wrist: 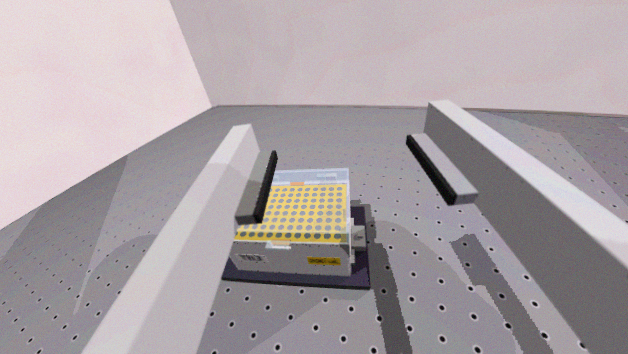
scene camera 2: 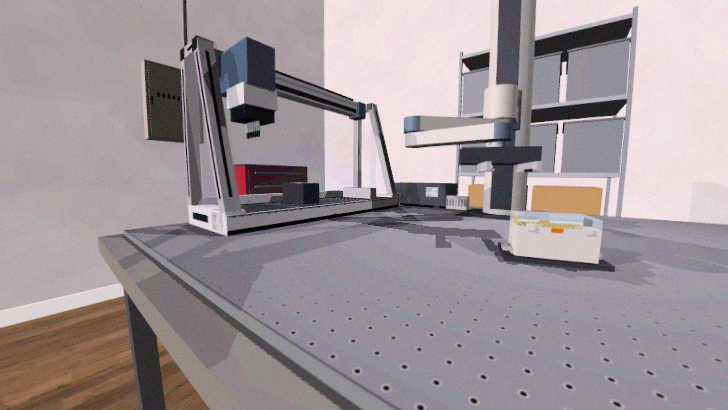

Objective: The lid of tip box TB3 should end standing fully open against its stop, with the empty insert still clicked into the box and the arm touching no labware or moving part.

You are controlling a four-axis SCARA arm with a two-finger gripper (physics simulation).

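Where they show: gripper, between the fingertips: (wrist: pixel 339 131) (scene camera 2: pixel 513 166); arm's base, origin of its link: (scene camera 2: pixel 502 217).
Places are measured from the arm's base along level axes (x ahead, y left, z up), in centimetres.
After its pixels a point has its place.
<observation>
Tip box TB3 (scene camera 2: pixel 556 247) @(z 4.1, x 60.5, y 17.5 cm) (wrist: pixel 295 261) @(z 4.4, x 52.6, y 14.4 cm) is white and sits upright on a dark base plate (scene camera 2: pixel 606 266) @(z 2.0, x 59.7, y 24.2 cm) (wrist: pixel 359 281) @(z 2.1, x 53.6, y 8.6 cm). Its clear lid (scene camera 2: pixel 590 222) @(z 8.6, x 59.4, y 21.7 cm) (wrist: pixel 338 174) @(z 9.0, x 60.7, y 12.4 cm) lies closed over the box. Under it, the yellow insert (wrist: pixel 310 206) @(z 7.0, x 57.4, y 14.5 cm) shows empty round holes and looks level in the box. An orange catch (scene camera 2: pixel 557 230) @(z 7.0, x 60.5, y 17.4 cm) shows on one side. My gripper (scene camera 2: pixel 507 167) @(z 17.9, x 53.1, y 9.4 cm) (wrist: pixel 339 131) @(z 17.9, x 53.1, y 9.4 cm) is shut to its limit, with a wide empty gap between its pads. It hangs above the box's height, apart from it. The left finger hides part of the box in the wrist view.
A gantry machine (scene camera 2: pixel 326 94) @(z 49.5, x 35.2, y -62.2 cm) stands at the left of the perforated table, with a dark block (scene camera 2: pixel 300 193) @(z 9.8, x 56.5, y -53.2 cm) on its deck. The arm column (scene camera 2: pixel 507 61) @(z 56.6, x 7.7, y 0.0 cm) rises behind the box. A shelf unit (scene camera 2: pixel 629 76) stands against the wall. A small ribbed white item (scene camera 2: pixel 456 202) @(z 4.4, x -4.4, y -20.0 cm) is near the column.
</observation>
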